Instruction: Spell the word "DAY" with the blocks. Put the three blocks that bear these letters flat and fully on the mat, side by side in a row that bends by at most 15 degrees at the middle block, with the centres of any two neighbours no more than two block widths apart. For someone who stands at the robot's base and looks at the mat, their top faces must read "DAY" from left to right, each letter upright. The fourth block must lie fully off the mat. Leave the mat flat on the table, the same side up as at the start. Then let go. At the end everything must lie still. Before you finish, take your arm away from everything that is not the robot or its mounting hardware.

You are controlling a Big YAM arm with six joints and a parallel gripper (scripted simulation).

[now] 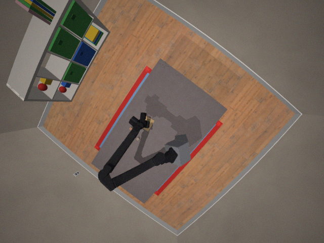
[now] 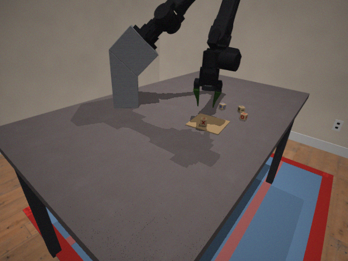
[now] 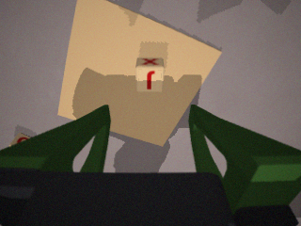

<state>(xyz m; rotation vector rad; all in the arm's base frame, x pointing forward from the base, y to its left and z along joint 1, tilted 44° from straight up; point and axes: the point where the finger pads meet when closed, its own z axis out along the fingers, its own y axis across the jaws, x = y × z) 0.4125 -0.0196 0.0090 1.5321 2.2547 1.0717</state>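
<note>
Right now the wooden block is 70 mm below my hand. The rest, counted from my hand: tan mat: 10 mm ahead, 30 mm to the left, 90 mm below.
</note>
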